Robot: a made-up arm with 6 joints.
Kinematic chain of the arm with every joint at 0, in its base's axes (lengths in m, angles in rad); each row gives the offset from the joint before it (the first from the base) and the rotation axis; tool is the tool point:
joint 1: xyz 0 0 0.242 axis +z
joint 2: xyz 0 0 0 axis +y
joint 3: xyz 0 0 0.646 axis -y
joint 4: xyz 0 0 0 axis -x
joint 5: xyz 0.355 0 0 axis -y
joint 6: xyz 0 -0.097 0 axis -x
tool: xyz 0 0 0
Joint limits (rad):
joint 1: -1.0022..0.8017
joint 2: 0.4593..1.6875
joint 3: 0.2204..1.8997
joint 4: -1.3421..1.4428
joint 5: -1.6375..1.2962
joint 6: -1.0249..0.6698
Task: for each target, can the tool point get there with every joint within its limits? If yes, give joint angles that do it. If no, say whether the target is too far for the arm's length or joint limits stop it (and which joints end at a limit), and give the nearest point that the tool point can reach.
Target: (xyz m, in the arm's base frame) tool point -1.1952 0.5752 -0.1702
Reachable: no: too far | nearest point 0.4222 0.4046 -0.1961 | short by 1.627 m
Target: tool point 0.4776 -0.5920 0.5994
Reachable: yes | joints -0.7644 0.7160 0.3594 -0.0664 -0.3207 -0.2845
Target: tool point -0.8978 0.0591 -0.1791
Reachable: no: joint limits stop it (at a limit: joint 1, joint 2, joint 3) | nearest point 0.2786 -0.5289 -0.1949 | short by 1.315 m
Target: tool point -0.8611 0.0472 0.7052
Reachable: no: joint limits stop it (at a limit: joint 1, joint 2, joint 3) | nearest point 0.0857 -0.2555 1.1824 | short by 1.103 m
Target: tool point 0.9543 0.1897 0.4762
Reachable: yes | joints 0.2959 1.2596 1.3788 -0.0607 0.9221 -0.0181
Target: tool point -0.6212 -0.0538 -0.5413
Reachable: no: joint limits stop it (at a limit: joint 1, joint 2, joint 3) | nearest point 0.2802 -0.5257 -0.1951 | short by 1.075 m
